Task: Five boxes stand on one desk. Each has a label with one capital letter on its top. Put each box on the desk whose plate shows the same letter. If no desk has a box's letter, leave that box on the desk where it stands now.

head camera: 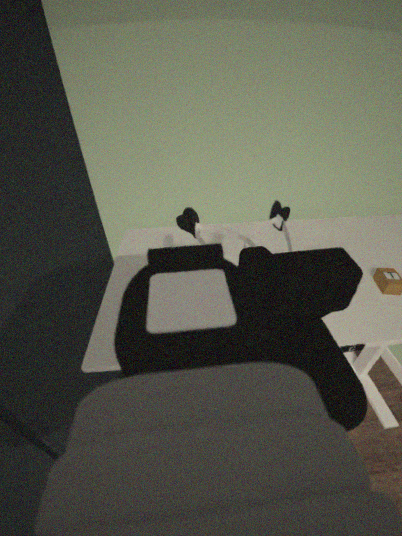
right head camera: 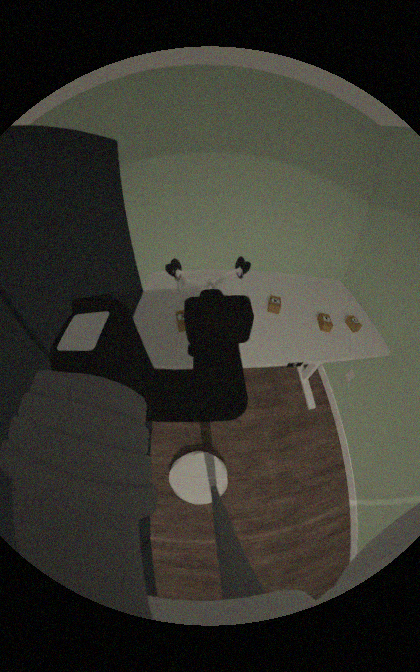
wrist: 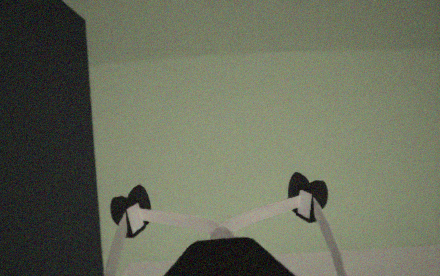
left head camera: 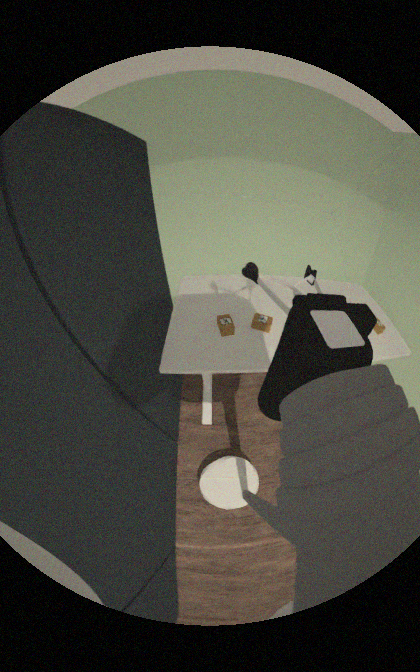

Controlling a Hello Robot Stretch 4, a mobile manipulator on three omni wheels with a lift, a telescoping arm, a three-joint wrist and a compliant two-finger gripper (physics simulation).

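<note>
Several brown boxes stand on the white desk (head camera: pixel 360 322) (left head camera: pixel 192 357) (right head camera: pixel 300 347). The leftmost box (left head camera: pixel 225 327) (right head camera: pixel 180 321) and the second box (left head camera: pixel 261 324) have labels too small to read. The third box (right head camera: pixel 274 305) stands farther back. The fourth box (head camera: pixel 388 282) (right head camera: pixel 325 323) has a label that looks like T. The rightmost box (left head camera: pixel 379 327) (right head camera: pixel 354 324) is near the desk's right end. My gripper (head camera: pixel 234 218) (left head camera: pixel 280 273) (right head camera: pixel 208 267) (wrist: pixel 219 195) is open and empty, raised above the desk. My arm and wrist hide some boxes in each head view. No letter plate shows.
A tall dark panel (head camera: pixel 35 175) (left head camera: pixel 75 300) (right head camera: pixel 65 210) (wrist: pixel 45 150) stands close on the left, by the desk's left end. A white round object (left head camera: pixel 220 482) (right head camera: pixel 187 477) is on the floor before the desk. Green walls stand behind and right.
</note>
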